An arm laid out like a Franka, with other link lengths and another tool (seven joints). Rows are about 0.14 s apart.
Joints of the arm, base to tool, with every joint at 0 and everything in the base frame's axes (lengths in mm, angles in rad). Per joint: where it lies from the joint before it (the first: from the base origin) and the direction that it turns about. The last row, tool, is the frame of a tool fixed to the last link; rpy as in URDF.
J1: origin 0.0 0.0 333.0 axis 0 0 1
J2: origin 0.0 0.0 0.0 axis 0 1 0
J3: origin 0.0 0.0 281.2 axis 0 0 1
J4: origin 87.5 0.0 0.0 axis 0 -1 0
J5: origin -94.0 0.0 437.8 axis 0 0 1
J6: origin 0.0 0.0 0.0 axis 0 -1 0
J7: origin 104.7 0.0 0.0 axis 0 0 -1
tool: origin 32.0 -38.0 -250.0 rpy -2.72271 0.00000 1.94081
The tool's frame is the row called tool.
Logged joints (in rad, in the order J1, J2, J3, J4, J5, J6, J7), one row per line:
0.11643, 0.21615, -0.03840, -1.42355, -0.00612, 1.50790, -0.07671
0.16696, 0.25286, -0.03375, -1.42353, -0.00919, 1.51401, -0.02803
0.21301, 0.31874, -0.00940, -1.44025, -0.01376, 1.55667, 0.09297
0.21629, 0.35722, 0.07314, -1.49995, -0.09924, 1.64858, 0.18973
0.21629, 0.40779, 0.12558, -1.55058, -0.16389, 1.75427, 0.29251
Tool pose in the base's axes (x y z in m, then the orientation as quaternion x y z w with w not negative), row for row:
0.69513, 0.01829, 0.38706, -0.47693, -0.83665, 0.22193, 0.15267
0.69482, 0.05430, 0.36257, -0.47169, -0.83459, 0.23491, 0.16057
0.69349, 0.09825, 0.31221, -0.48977, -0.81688, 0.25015, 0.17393
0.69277, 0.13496, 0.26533, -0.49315, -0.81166, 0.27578, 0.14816
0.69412, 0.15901, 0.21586, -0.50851, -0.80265, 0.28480, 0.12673
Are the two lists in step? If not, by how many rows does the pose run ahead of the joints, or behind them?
They are in step.
